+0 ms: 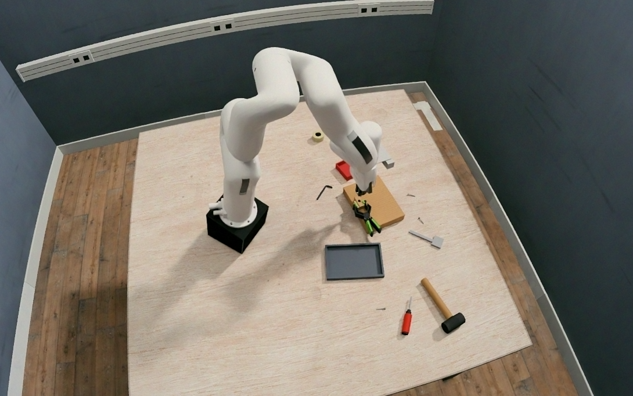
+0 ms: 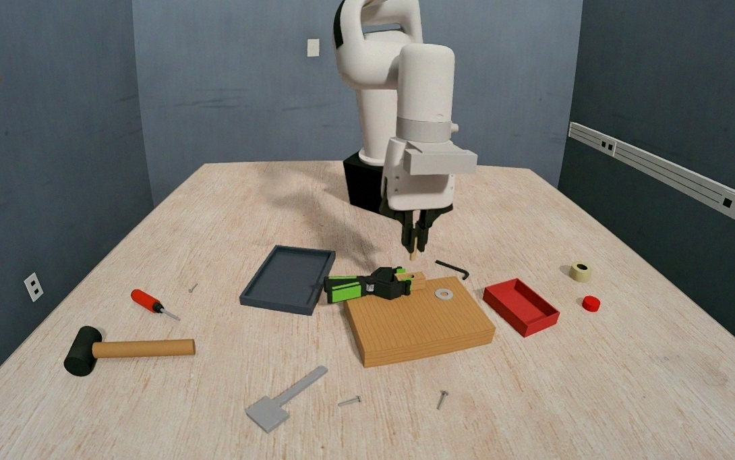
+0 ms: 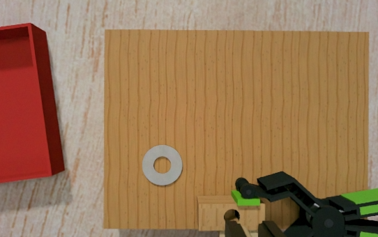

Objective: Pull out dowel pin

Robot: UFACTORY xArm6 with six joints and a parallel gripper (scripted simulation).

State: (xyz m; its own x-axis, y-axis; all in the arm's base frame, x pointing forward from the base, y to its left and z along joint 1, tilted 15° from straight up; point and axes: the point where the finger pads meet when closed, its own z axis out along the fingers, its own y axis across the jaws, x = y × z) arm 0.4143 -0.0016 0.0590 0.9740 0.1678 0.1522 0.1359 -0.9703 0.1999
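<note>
Right now my hand is 50 mm short of the red tray, 190 mm to the right of it and 120 mm above it. Round my hand: small wooden block (80 mm below); dowel pin (20 mm below); washer (20 mm ahead, 50 mm to the left, 90 mm below).
</note>
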